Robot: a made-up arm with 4 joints.
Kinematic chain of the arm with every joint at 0, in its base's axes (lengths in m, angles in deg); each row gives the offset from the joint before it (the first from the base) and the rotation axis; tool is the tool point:
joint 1: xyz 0 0 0.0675 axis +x
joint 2: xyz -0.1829 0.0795 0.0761 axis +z
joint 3: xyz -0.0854 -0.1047 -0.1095 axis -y
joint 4: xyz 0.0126 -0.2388 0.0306 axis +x
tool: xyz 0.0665 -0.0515 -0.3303
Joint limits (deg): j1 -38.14..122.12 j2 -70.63..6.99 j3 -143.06..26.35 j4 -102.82..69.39
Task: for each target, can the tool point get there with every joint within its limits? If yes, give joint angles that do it. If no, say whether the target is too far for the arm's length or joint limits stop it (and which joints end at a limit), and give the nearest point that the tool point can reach.
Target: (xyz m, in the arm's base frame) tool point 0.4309 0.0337 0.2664
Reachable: no: joint limits stop it (at a limit: joint 1, joint 2, joint 3) | nearest point -0.0781 0.1995 0.1384 | short by 0.550 m
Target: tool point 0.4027 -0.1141 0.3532
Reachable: no: joint limits stop it (at a limit: joint 1, joint 2, joint 4) | nearest point -0.0234 -0.4303 0.4263 | short by 0.536 m
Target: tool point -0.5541 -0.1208 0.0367
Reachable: yes | joints 47.28 -4.57 -126.49 31.82
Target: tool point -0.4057 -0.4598 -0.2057
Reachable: yes | joints 5.14 -15.64 -16.99 -41.57
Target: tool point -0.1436 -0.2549 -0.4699
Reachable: yes | joints 61.90 1.08 -42.50 -89.53
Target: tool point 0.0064 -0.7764 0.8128
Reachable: no: too far | nearest point -0.1132 -0.4393 0.4673 | short by 0.497 m
